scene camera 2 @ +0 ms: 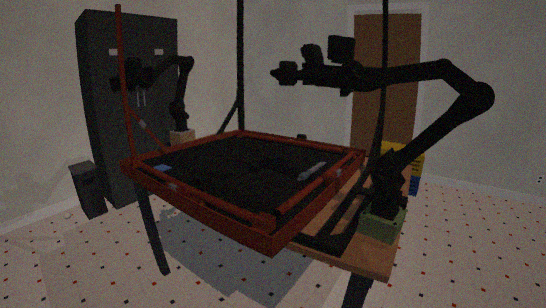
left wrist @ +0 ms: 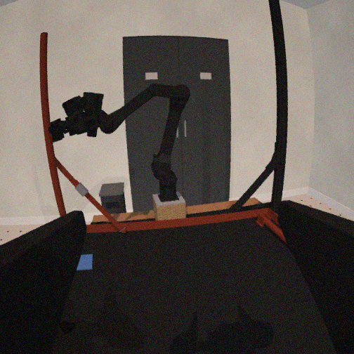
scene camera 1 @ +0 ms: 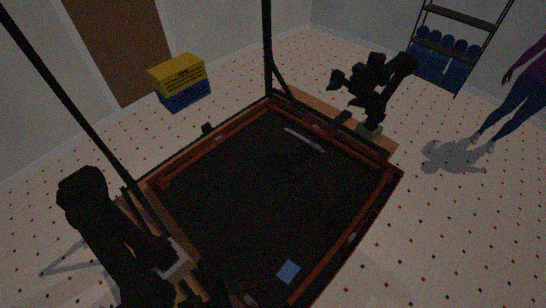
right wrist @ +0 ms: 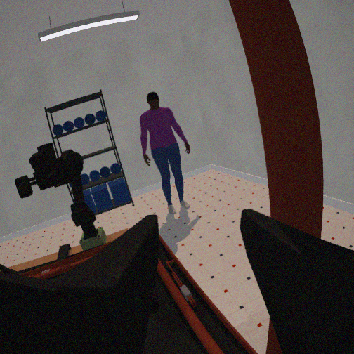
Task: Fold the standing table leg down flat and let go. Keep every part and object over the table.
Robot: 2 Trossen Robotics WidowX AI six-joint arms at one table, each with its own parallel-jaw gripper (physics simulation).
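Frame: origin at the left arm's base, x right, y back, z down, level; millimetres.
Seen in the pictures: left gripper, fingertip midpoint: (scene camera 1: 337, 96); right gripper, fingertip midpoint: (scene camera 2: 132, 77) (scene camera 1: 280, 290); left arm's base, link origin: (scene camera 2: 384, 211) (scene camera 1: 370, 125); right arm's base, link origin: (scene camera 2: 181, 130) (scene camera 1: 166, 258).
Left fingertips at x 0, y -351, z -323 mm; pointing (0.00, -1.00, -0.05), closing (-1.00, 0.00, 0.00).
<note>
Pixels of each thing's top centre, then the offset from my left fingertips to it. "*": a spot on its surface instead.
- red standing leg, surface spot: (scene camera 2: 121, 50) * dz -127, dx -339, dy -479 mm
- blue square, surface spot: (scene camera 1: 288, 271) (scene camera 2: 162, 167) * dz +329, dx -250, dy -386 mm
- pale rod, top centre: (scene camera 2: 313, 166) (scene camera 1: 303, 137) dz +324, dx +144, dy +30 mm
The red standing leg (scene camera 2: 121, 50) (left wrist: 45, 90) (right wrist: 292, 125) rises nearly upright from a corner of the upturned table (scene camera 2: 270, 245) (scene camera 1: 360, 210). Its diagonal brace (scene camera 2: 135, 114) (left wrist: 100, 210) has a grey sleeve. The leg does not show in scene camera 1. My right gripper (right wrist: 199, 221) (left wrist: 53, 126) is open, with its fingers beside the leg; in its wrist view the leg passes behind the right-hand finger, not between the fingertips. Contact cannot be told. My left gripper (left wrist: 183, 217) (scene camera 2: 274, 73) (scene camera 1: 332, 80) is open and empty, high above the table's other side.
A blue square (scene camera 1: 288, 271) (scene camera 2: 162, 168) (left wrist: 86, 262) and a pale rod (scene camera 1: 304, 140) (scene camera 2: 312, 171) lie within the frame. Black posts (scene camera 1: 267, 45) (scene camera 2: 240, 60) (left wrist: 281, 90) stand around the table. A person (right wrist: 162, 135) (scene camera 1: 532, 80) stands beyond it.
</note>
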